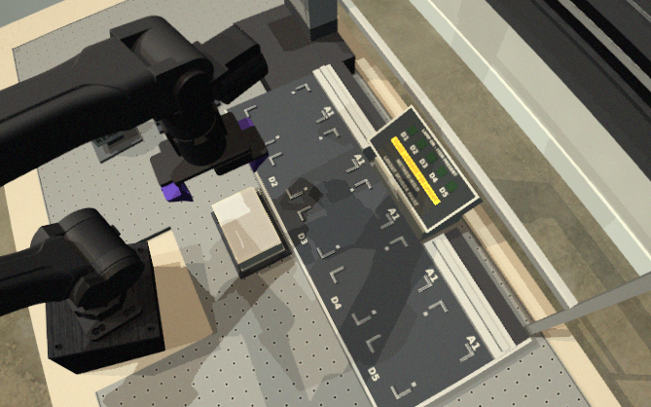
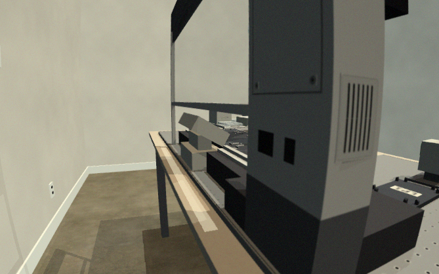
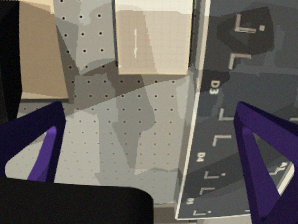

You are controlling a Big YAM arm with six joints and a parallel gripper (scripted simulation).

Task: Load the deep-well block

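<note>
Now: the deep-well block 190 mm below my hand. The rest, counted from my hand: ready key: 100 mm behind, 340 mm to the left, 140 mm below; regrip nest RG: 210 mm below; LP1 pad: 60 mm ahead, 350 mm to the left, 210 mm below.
</note>
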